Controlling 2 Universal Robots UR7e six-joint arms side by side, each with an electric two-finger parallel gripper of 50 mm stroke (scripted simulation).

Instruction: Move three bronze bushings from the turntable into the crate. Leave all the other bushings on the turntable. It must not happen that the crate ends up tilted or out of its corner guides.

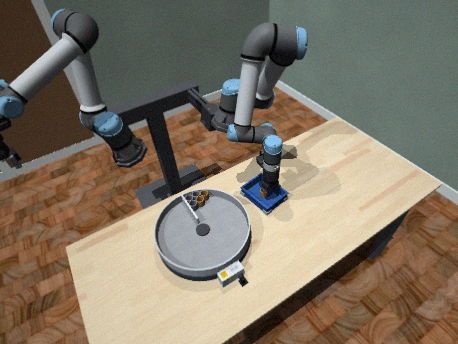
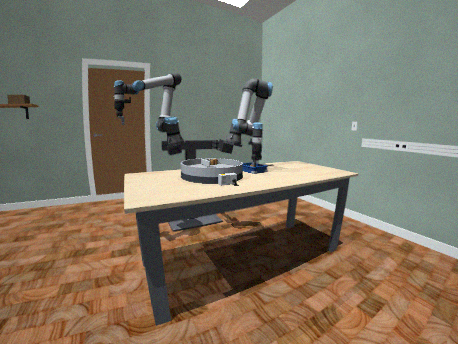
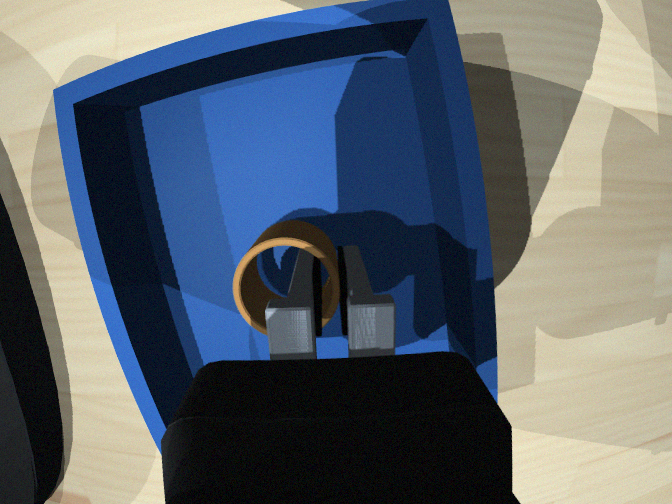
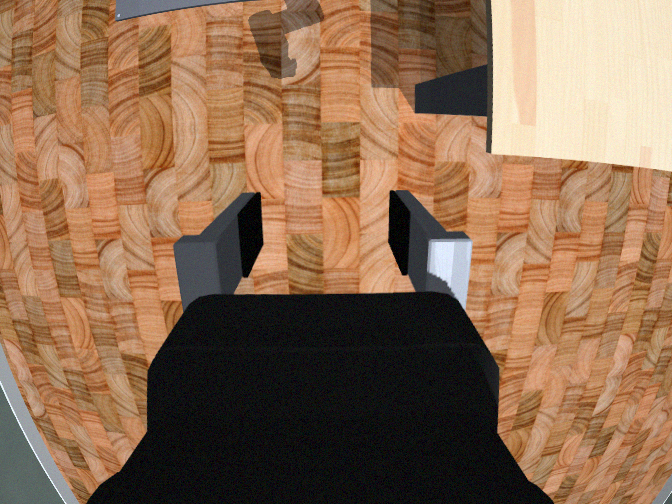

Labels:
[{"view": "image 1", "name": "blue crate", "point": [251, 189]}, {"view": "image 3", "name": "my left gripper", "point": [329, 273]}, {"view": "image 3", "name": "blue crate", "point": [176, 160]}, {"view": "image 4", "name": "my right gripper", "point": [325, 217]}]

